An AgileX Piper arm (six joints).
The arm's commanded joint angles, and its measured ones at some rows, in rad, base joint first. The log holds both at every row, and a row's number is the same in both.
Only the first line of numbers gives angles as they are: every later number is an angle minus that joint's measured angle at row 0.
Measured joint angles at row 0:
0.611, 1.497, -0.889, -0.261, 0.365, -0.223
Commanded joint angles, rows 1 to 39:
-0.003, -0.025, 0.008, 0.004, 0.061, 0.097
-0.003, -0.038, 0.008, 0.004, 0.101, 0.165
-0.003, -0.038, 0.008, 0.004, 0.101, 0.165
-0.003, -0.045, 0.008, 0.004, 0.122, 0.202
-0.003, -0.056, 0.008, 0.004, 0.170, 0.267
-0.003, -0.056, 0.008, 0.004, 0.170, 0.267
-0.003, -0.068, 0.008, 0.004, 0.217, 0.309
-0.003, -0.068, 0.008, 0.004, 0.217, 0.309
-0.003, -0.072, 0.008, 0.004, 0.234, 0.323
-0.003, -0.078, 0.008, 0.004, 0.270, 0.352
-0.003, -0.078, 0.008, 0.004, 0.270, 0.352
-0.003, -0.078, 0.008, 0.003, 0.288, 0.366
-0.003, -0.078, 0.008, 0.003, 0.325, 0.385
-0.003, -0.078, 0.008, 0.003, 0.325, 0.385
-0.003, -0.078, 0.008, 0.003, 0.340, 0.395
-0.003, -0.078, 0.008, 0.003, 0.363, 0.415
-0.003, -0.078, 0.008, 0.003, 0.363, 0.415
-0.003, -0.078, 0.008, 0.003, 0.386, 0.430
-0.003, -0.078, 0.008, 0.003, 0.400, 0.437
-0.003, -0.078, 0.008, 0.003, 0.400, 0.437
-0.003, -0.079, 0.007, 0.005, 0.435, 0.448
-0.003, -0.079, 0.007, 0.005, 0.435, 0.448
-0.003, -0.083, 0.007, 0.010, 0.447, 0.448
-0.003, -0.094, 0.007, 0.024, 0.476, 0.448
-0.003, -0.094, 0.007, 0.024, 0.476, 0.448
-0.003, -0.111, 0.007, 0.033, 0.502, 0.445
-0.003, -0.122, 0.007, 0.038, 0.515, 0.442
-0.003, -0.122, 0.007, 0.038, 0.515, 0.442
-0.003, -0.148, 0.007, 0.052, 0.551, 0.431
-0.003, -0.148, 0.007, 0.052, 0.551, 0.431
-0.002, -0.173, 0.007, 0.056, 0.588, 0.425
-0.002, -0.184, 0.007, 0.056, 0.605, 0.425
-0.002, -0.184, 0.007, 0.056, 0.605, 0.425
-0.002, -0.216, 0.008, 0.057, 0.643, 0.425
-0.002, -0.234, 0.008, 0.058, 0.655, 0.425
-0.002, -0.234, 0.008, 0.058, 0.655, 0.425
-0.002, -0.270, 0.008, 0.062, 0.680, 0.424
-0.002, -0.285, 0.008, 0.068, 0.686, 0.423
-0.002, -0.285, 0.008, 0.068, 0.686, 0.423
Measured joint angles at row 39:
0.000, -0.259, 0.006, 0.059, 0.660, 0.432
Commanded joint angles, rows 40 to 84:
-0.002, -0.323, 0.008, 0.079, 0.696, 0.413
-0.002, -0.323, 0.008, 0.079, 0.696, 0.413
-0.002, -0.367, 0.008, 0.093, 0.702, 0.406
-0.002, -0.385, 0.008, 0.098, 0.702, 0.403
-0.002, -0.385, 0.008, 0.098, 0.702, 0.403
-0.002, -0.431, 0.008, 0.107, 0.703, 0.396
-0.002, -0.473, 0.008, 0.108, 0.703, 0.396
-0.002, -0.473, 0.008, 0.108, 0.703, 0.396
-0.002, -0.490, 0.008, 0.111, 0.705, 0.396
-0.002, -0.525, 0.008, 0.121, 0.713, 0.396
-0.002, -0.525, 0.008, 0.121, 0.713, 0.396
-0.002, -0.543, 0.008, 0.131, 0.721, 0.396
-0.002, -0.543, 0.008, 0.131, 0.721, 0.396
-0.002, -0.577, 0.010, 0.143, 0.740, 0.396
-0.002, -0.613, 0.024, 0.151, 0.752, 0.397
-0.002, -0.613, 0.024, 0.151, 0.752, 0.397
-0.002, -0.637, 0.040, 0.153, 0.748, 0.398
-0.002, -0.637, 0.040, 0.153, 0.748, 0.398
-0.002, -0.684, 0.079, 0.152, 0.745, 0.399
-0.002, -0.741, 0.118, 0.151, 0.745, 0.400
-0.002, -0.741, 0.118, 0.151, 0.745, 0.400
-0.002, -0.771, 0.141, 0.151, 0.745, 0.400
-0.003, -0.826, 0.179, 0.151, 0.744, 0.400
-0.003, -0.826, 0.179, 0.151, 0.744, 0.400
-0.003, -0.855, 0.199, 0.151, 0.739, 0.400
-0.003, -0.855, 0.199, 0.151, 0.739, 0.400
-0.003, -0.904, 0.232, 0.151, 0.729, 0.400
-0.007, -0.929, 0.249, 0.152, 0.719, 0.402
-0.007, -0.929, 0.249, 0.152, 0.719, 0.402
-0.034, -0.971, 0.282, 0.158, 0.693, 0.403
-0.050, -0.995, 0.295, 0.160, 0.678, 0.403
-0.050, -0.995, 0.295, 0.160, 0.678, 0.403
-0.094, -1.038, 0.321, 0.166, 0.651, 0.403
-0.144, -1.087, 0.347, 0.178, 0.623, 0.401
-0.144, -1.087, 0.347, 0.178, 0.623, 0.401
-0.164, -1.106, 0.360, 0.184, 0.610, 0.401
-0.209, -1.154, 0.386, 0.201, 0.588, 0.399
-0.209, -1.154, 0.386, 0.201, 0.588, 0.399
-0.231, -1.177, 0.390, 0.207, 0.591, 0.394
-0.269, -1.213, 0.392, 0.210, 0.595, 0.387
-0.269, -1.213, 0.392, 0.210, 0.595, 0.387
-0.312, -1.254, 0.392, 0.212, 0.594, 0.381
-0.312, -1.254, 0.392, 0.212, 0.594, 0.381
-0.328, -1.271, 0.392, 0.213, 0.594, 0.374
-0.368, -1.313, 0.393, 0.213, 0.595, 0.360
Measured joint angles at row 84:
-0.318, -1.261, 0.391, 0.208, 0.603, 0.388
